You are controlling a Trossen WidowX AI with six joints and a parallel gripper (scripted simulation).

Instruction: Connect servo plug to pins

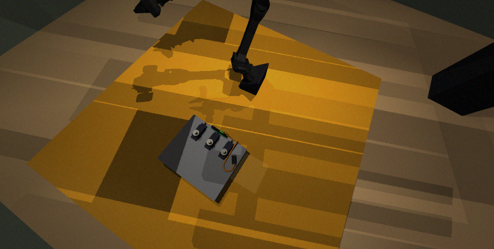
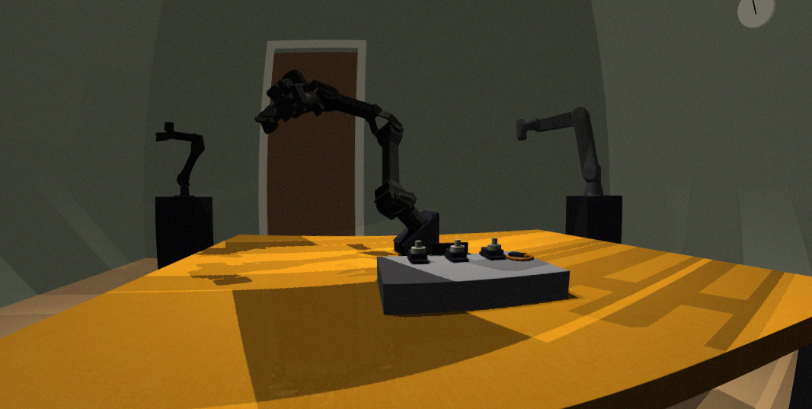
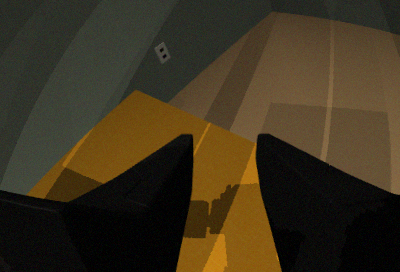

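Now: the green band 13 cm ahead of my gripper tip, 46 cm to the left of it and 29 cm below it. Round my gripper tip: servo 18 cm ahead, 45 cm to the left, 31 cm below; then grey holder 29 cm ahead, 45 cm to the left, 34 cm below.
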